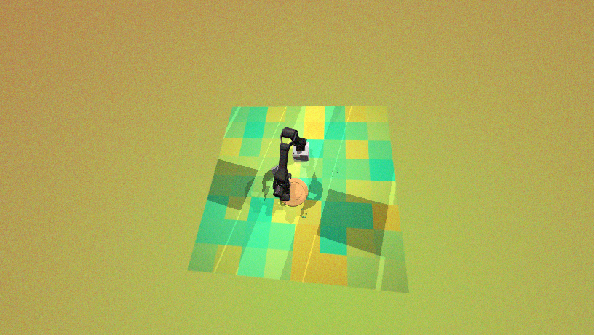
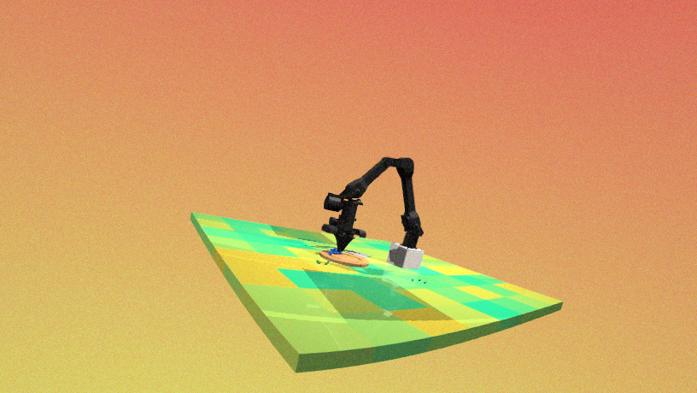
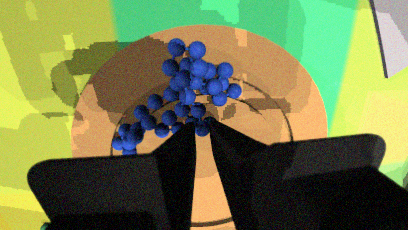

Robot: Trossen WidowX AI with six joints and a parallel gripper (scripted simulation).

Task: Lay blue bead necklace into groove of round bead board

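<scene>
The round bead board is 4 cm to the left of my gripper tip and 1 cm below it. The rest, counted from my gripper tip: flat grey piece 17 cm behind, 7 cm to the right, 2 cm below.
</scene>
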